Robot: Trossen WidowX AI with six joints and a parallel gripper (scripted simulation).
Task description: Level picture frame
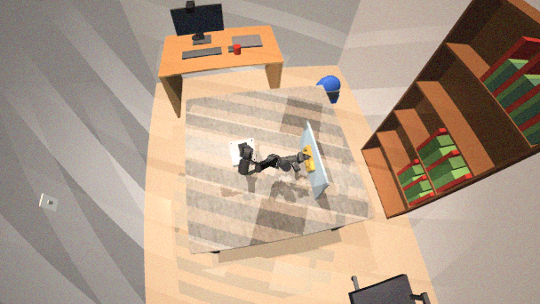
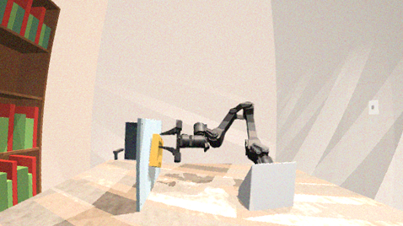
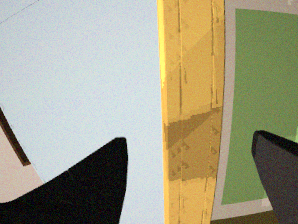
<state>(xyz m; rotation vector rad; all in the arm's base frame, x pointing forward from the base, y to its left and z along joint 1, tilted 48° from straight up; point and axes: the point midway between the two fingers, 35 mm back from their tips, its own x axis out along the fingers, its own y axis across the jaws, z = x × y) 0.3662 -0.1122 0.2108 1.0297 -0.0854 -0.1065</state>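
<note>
Now: the picture frame 1 cm ahead of my gripper tip, 1 cm to the left of it and 5 cm below it. Round my gripper tip: wall panel: 2 cm ahead, 6 cm below.
</note>
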